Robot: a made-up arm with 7 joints. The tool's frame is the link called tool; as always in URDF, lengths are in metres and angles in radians.
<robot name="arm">
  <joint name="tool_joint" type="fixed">
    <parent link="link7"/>
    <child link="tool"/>
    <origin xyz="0.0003 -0.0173 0.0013" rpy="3.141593 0 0"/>
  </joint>
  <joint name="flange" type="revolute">
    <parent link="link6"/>
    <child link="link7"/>
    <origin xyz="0.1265 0.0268 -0.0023" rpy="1.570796 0 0"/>
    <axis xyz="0 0 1"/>
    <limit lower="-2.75" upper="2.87"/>
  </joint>
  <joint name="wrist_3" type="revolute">
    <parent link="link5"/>
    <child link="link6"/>
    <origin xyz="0.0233 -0.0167 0.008" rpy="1.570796 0 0"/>
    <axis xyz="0 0 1"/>
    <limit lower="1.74" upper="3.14"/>
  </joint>
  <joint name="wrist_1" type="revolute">
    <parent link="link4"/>
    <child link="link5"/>
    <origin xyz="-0.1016 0.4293 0.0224" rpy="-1.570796 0 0"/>
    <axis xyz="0 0 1"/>
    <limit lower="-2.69" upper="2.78"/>
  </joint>
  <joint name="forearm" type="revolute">
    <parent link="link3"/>
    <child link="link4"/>
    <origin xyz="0.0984 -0.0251 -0.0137" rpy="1.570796 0 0"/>
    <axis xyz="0 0 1"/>
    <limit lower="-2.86" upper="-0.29"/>
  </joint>
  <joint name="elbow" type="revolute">
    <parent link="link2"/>
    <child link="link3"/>
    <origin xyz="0.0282 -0.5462 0.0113" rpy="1.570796 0 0"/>
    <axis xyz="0 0 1"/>
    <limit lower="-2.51" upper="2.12"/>
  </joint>
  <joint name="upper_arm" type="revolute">
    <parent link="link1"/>
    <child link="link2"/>
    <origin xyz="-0.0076 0.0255 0.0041" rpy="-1.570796 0 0"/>
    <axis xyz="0 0 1"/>
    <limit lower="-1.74" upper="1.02"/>
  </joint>
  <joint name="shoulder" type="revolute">
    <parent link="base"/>
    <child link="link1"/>
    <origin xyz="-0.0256 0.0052 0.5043"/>
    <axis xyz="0 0 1"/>
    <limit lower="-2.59" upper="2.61"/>
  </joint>
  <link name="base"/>
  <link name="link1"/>
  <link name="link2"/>
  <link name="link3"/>
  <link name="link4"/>
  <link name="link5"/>
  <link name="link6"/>
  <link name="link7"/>
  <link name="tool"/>
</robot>
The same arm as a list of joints. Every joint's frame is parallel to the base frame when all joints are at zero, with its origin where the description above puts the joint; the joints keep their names.
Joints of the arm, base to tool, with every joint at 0 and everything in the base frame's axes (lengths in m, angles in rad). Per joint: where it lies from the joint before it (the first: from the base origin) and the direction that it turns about. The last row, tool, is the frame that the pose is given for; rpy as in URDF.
shoulder: axis 0 0 1 xyz -0.0256 0.0052 0.5043
upper_arm: axis 0 1 0 xyz -0.0076 0.0255 0.0041
elbow: axis 0 0 1 xyz 0.0282 0.0113 0.5462
forearm: axis 0 -1 0 xyz 0.0984 -0.0251 -0.0137
wrist_1: axis 0 0 1 xyz -0.1016 -0.0224 0.4293
wrist_3: axis 0 -1 0 xyz 0.0233 -0.0167 0.0080
flange: axis 0 0 -1 xyz 0.1265 0.0023 0.0268
tool: xyz 0.0003 0.0173 -0.0013 rpy 0.0000 0.0000 0.0000
Joint limits (rad, base to tool): -2.5900..2.6100 -1.7400..1.0200 -2.5100..2.1200 -2.8600..-0.2900 -2.6900..2.7800 1.7400..3.1400 -2.7500..2.8700

